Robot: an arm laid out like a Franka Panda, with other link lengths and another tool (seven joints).
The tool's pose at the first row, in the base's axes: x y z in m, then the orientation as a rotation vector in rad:
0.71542, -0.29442, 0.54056, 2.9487, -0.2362, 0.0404
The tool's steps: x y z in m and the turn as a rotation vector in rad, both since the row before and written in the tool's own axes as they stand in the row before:
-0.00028, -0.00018, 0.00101, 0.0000, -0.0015, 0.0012
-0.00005, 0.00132, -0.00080, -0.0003, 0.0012, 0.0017
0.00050, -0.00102, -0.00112, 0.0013, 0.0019, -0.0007
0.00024, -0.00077, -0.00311, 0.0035, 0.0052, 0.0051
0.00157, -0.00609, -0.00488, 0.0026, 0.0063, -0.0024
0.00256, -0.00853, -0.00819, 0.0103, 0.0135, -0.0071
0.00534, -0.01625, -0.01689, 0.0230, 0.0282, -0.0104
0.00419, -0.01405, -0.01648, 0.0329, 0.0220, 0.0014
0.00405, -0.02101, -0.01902, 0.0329, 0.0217, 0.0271
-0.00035, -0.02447, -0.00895, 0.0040, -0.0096, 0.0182
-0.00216, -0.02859, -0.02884, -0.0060, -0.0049, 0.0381
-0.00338, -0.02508, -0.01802, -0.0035, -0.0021, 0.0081
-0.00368, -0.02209, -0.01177, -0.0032, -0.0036, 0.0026
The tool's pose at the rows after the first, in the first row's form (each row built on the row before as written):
0.71519, -0.29439, 0.53952, 2.9487, -0.2382, 0.0384
0.71492, -0.29552, 0.54054, 2.9481, -0.2405, 0.0404
0.71557, -0.29440, 0.54148, 2.9493, -0.2393, 0.0433
0.71589, -0.29312, 0.54441, 2.9517, -0.2463, 0.0521
0.71836, -0.28658, 0.54822, 2.9539, -0.2420, 0.0614
0.72207, -0.27723, 0.55495, 2.9634, -0.2300, 0.0819
0.72920, -0.25931, 0.56929, 2.9838, -0.2114, 0.1258
0.73419, -0.24360, 0.58395, 3.0134, -0.2109, 0.1638
0.73933, -0.22113, 0.60093, 3.0409, -0.2495, 0.2043
0.74196, -0.19618, 0.60795, 3.0453, -0.2779, 0.1917
0.74176, -0.16522, 0.63431, 3.0366, -0.3364, 0.1855
0.74207, -0.13842, 0.65003, 3.0326, -0.3489, 0.1821
0.74234, -0.11503, 0.65968, 3.0298, -0.3531, 0.1761

